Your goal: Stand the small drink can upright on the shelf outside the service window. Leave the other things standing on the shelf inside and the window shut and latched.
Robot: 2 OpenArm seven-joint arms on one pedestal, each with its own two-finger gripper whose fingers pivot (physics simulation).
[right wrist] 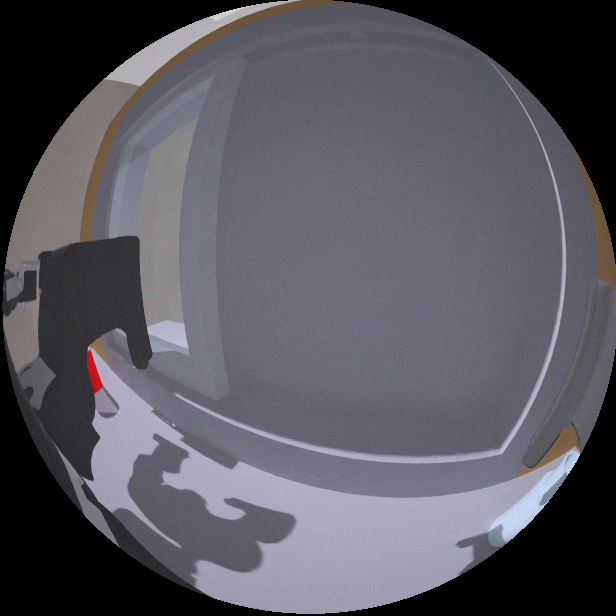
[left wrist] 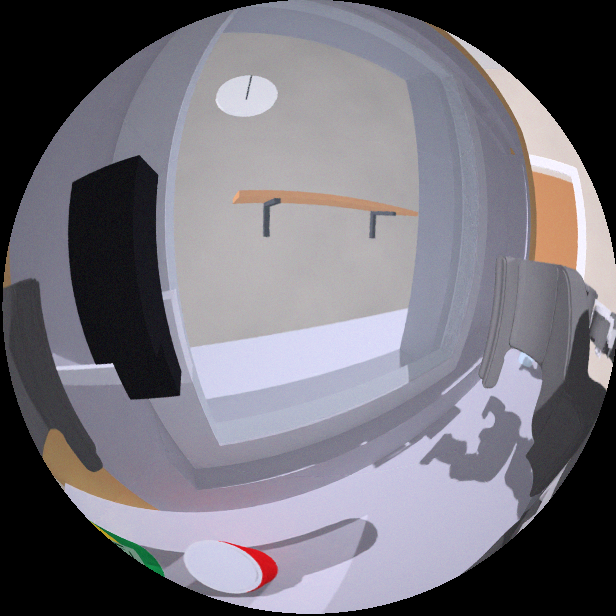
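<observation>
In the left wrist view only a green sliver of the small drink can (left wrist: 139, 556) shows, at the bottom edge on the pale inside shelf (left wrist: 356, 517). Its pose is cut off. A red cup with a white top (left wrist: 229, 566) stands right beside it, and a red sliver of it shows in the right wrist view (right wrist: 90, 370). My left gripper (left wrist: 120, 430) is open and empty, above and behind both, facing the window opening (left wrist: 298, 229). It also shows in the right wrist view (right wrist: 86, 310). My right gripper (right wrist: 534, 488) is open and empty over the shelf's right part, in front of the grey sash (right wrist: 390, 247).
Through the opening I see the pale outside shelf (left wrist: 298, 350), and on the far wall a wooden bracket shelf (left wrist: 321, 202) and a round clock (left wrist: 245, 96). The grey window frame (left wrist: 459, 229) borders the opening. My right arm (left wrist: 545, 344) stands at the right.
</observation>
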